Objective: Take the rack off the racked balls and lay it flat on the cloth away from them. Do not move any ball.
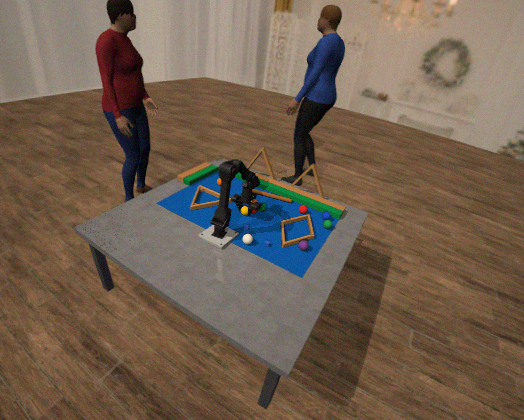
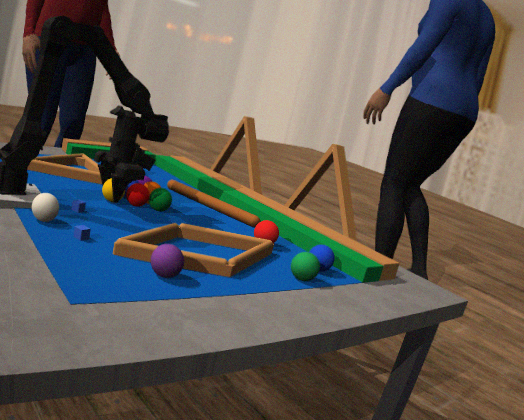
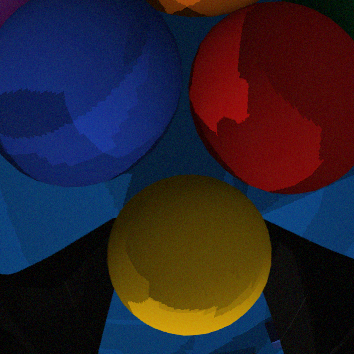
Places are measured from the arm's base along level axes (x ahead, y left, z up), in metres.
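Pixels of known places: gripper, fingertip midpoint: (image 1: 244,214) (image 2: 111,199) (image 3: 185,226); arm's base at its link origin: (image 1: 219,233) (image 2: 8,190).
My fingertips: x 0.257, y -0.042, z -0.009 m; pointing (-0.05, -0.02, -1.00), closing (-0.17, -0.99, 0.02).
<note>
For each thing: its top centre in the pictures, then the offset to it from my fingertips. Level surfaces: height alone.
- yellow ball at its top centre: (image 3: 198,323) (image 2: 115,178) (image 1: 245,206) 0.003 m ahead, 0.000 m left, 0.051 m up
- blue cloth at its surface level: 0.006 m down
- blue ball at its top centre: (image 3: 20,83) 0.066 m ahead, 0.021 m left, 0.050 m up
- red ball at its top centre: (image 3: 349,108) (image 2: 139,183) 0.052 m ahead, 0.036 m right, 0.050 m up
- orange ball at its top centre: (image 2: 153,181) 0.107 m ahead, 0.018 m right, 0.050 m up
- green ball at its top centre: (image 2: 162,188) 0.095 m ahead, 0.074 m right, 0.050 m up
- wooden triangle rack at its top centre: (image 2: 76,159) (image 1: 205,193) 0.057 m ahead, 0.310 m left, 0.025 m up
- square wooden frame at its top centre: (image 2: 202,239) (image 1: 297,227) 0.000 m ahead, 0.335 m right, 0.024 m up
- cue stick at its top centre: (image 2: 211,196) (image 1: 268,193) 0.285 m ahead, 0.054 m right, 0.023 m up
- white ball at its top centre: (image 2: 47,193) (image 1: 248,234) 0.236 m back, 0.117 m right, 0.050 m up
My gripper (image 1: 244,209) (image 2: 113,189) (image 3: 185,226) is shut on a yellow ball (image 1: 244,210) (image 2: 108,189) (image 3: 189,225), held low over the blue cloth (image 1: 285,258) (image 2: 102,275). It sits right at the front of the racked cluster: a blue ball (image 3: 84,88), a red ball (image 2: 137,194) (image 3: 277,98), an orange ball (image 2: 152,186) (image 3: 200,7) and a green ball (image 2: 160,199). No rack surrounds them. A wooden triangle rack (image 1: 209,191) (image 2: 69,171) lies flat on the cloth to the left, apart from the balls.
A square wooden frame (image 1: 295,218) (image 2: 219,237), a cue stick (image 1: 273,195) (image 2: 212,202), a white ball (image 1: 247,238), and loose red (image 2: 266,230), purple (image 2: 167,260), green (image 2: 304,266) and blue (image 2: 323,256) balls lie on the cloth. Two triangles (image 2: 251,154) (image 2: 344,196) lean on the green rail (image 2: 285,225). Two people stand behind.
</note>
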